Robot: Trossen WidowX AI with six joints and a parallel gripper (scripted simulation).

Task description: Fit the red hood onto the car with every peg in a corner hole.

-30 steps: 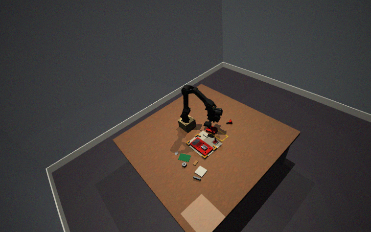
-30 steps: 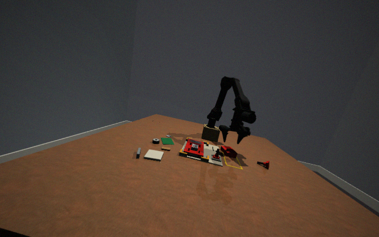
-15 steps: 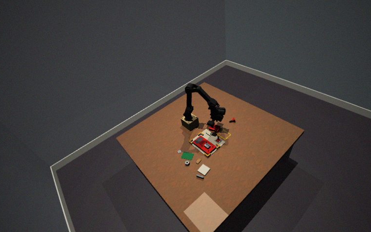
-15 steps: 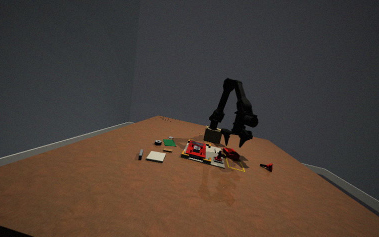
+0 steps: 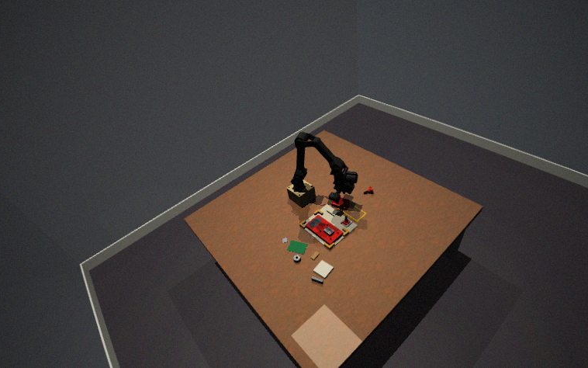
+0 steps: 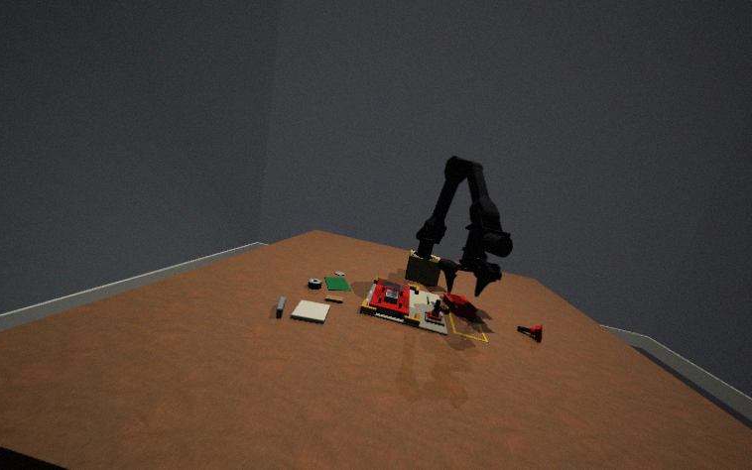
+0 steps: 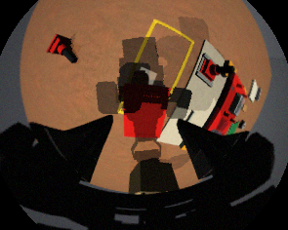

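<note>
Now: the red hood 30 mm below my gripper tip. Round my gripper tip: green board: 400 mm to the right, 50 mm below, 10 mm behind; then white plate: 420 mm to the right, 190 mm ahead, 40 mm below; then grey engine block: 220 mm to the right, 80 mm ahead, 30 mm below.
</note>
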